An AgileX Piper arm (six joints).
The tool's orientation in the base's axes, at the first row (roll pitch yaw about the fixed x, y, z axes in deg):
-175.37 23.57 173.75
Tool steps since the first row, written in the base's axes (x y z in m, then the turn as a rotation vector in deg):
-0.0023 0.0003 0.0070 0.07 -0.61 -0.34
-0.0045 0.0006 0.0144 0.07 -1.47 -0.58
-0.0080 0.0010 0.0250 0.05 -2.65 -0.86
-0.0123 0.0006 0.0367 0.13 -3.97 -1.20
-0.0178 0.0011 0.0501 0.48 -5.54 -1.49
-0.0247 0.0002 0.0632 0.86 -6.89 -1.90
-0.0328 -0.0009 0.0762 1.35 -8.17 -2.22
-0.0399 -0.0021 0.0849 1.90 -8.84 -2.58
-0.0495 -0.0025 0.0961 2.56 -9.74 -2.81
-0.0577 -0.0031 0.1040 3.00 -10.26 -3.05
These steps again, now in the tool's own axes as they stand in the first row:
-0.0007 -0.0005 -0.0073 0.01 -0.57 0.41
-0.0016 -0.0011 -0.0150 0.02 -1.40 0.74
-0.0026 -0.0020 -0.0261 0.03 -2.55 1.13
-0.0034 -0.0039 -0.0384 -0.03 -3.81 1.64
-0.0037 -0.0051 -0.0528 -0.39 -5.29 2.23
-0.0027 -0.0080 -0.0673 -0.71 -6.54 2.92
-0.0007 -0.0111 -0.0822 -1.16 -7.71 3.56
0.0022 -0.0140 -0.0928 -1.58 -8.27 4.19
0.0064 -0.0165 -0.1067 -2.18 -9.05 4.76
0.0107 -0.0189 -0.1170 -2.54 -9.48 5.22

